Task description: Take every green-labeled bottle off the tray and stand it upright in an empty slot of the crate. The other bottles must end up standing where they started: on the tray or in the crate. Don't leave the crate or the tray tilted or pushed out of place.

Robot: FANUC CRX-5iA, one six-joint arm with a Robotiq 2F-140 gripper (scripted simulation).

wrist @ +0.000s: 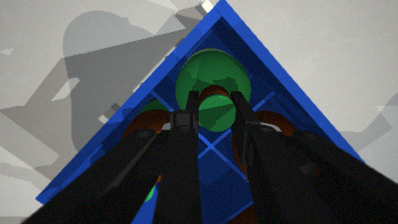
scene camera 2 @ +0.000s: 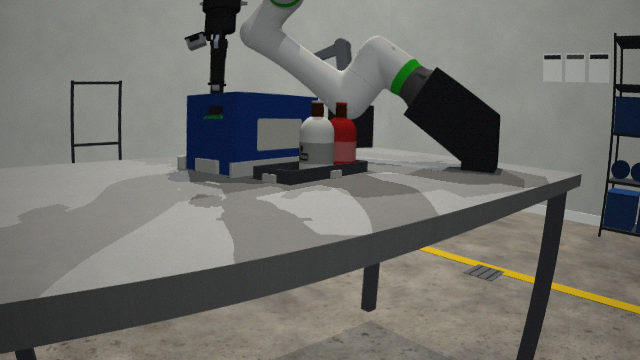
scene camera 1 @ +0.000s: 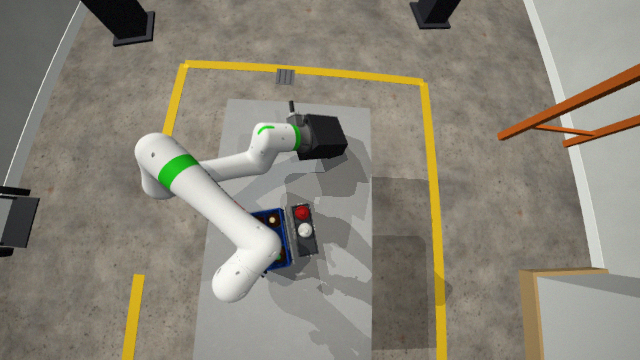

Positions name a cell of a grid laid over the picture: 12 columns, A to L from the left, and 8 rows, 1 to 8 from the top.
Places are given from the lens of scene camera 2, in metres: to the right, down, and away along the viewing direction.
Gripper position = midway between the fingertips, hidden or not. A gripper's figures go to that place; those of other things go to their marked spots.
my gripper (scene camera 2: E3): -0.24, -0.16, 0.91
white bottle (scene camera 2: F4): -0.01, -0.07, 0.82
